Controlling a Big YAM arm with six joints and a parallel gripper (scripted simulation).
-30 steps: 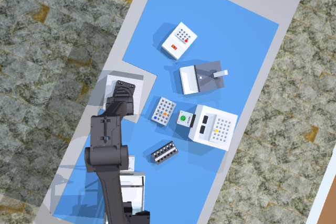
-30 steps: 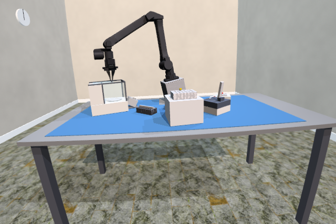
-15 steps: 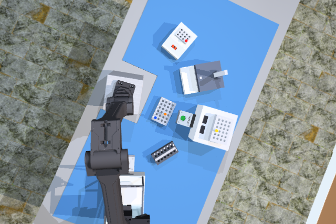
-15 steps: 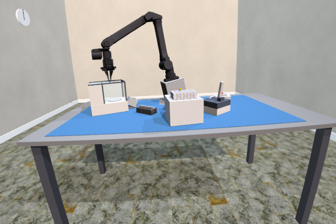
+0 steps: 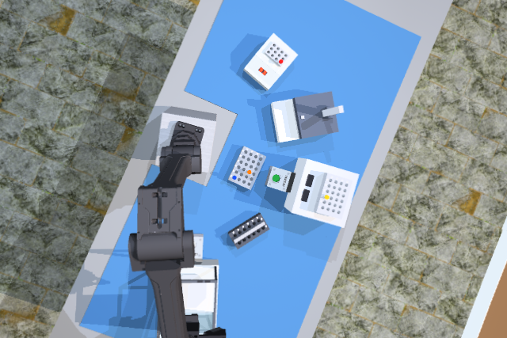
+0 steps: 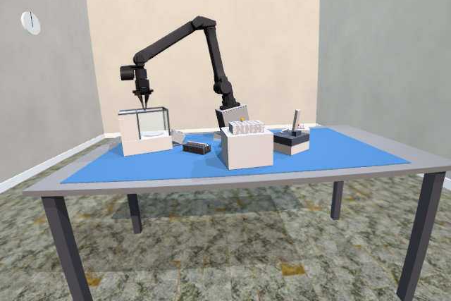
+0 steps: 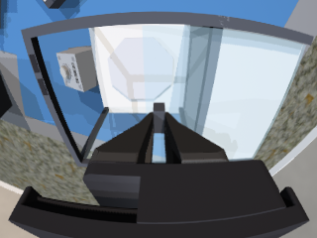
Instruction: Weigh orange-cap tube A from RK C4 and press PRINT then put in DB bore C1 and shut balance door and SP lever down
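Right now the tube rack RK is 7 cm ahead of my hand, 46 cm to the left of it and 21 cm below it. Also, from my hand: white key (4 cm behind, 17 cm to the left, 15 cm below); balance door (1 cm ahead, 3 cm to the right, 1 cm below); black magnet block (13 cm ahead, 25 cm to the left, 20 cm below).
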